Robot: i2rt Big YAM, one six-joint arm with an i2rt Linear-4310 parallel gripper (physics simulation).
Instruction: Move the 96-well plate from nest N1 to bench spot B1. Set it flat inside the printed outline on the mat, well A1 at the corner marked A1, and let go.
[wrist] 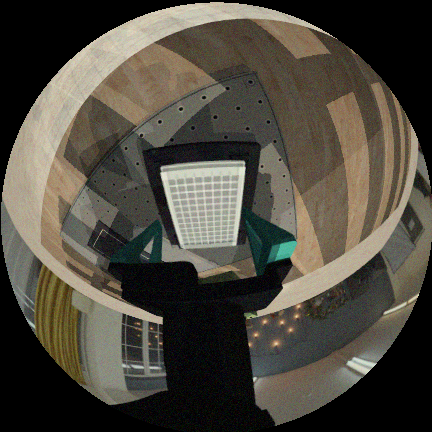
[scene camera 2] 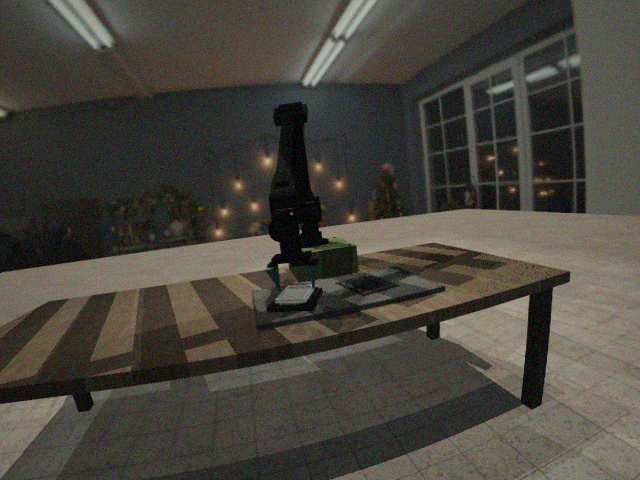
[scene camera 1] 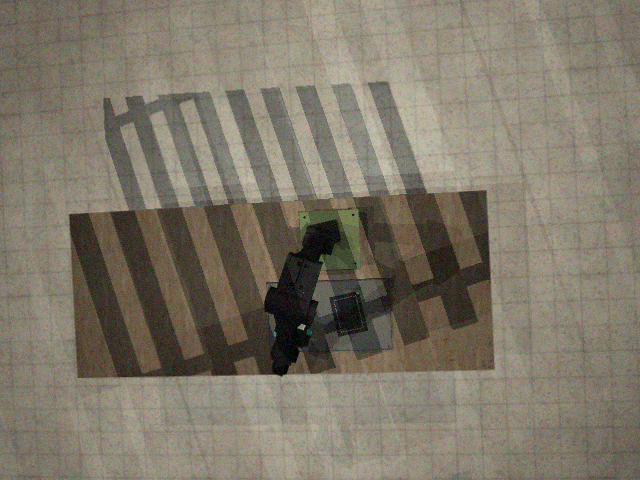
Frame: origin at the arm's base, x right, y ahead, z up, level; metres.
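Where they show: gripper, fingertip midpoint: (wrist: 199, 216) (scene camera 2: 296, 289); arm's base, link origin: (scene camera 2: 311, 244) (scene camera 1: 323, 233).
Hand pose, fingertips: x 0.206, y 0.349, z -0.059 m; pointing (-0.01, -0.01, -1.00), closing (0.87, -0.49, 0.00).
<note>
Each offset is from my fingertips to the centre of the thing. Level surfaces: height alone.
The white 96-well plate @[dy -0.011, dx +0.000, dz -0.017 m] (scene camera 2: 294, 294) (wrist: 205, 200) lies flat in the black nest N1 @[dy -0.011, dx +0.000, dz -0.027 m] (scene camera 2: 292, 308) (wrist: 200, 151) on the grey board. In scene camera 1 the arm hides both. My gripper (scene camera 1: 292, 333) (scene camera 2: 295, 287) (wrist: 199, 216) is open and points down over the plate, with its teal fingers apart on either side of the plate's arm-side part in the wrist view. Nothing is between them that they hold. The black mat @[dz -0.034 m] (scene camera 1: 348, 313) (scene camera 2: 367, 283) (wrist: 106, 241) with the printed outline lies beside the nest. The A1 mark is too small to read.
The grey perforated board (scene camera 1: 379, 335) (scene camera 2: 413, 290) (wrist: 238, 117) carries nest and mat on the wooden table @[dz -0.049 m] (scene camera 1: 206, 356) (scene camera 2: 206, 356). A green block (scene camera 1: 349, 258) (scene camera 2: 338, 260) stands behind it at the arm's base. Striped shadows cross the table.
</note>
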